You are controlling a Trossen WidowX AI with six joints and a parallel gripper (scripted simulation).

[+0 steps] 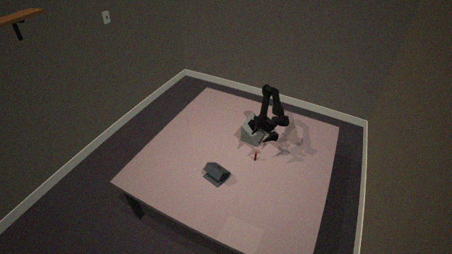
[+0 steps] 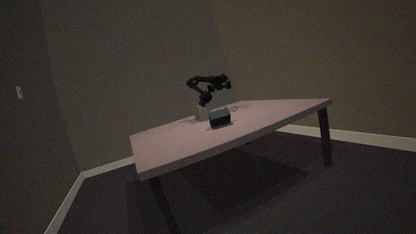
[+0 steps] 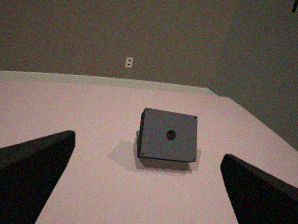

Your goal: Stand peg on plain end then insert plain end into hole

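The red peg lies 16 cm below my gripper tip and 1 cm behind it. From my gripper tip the other things lie so: sloped panel: 24 cm ahead, 18 cm below, 14 cm to the right.
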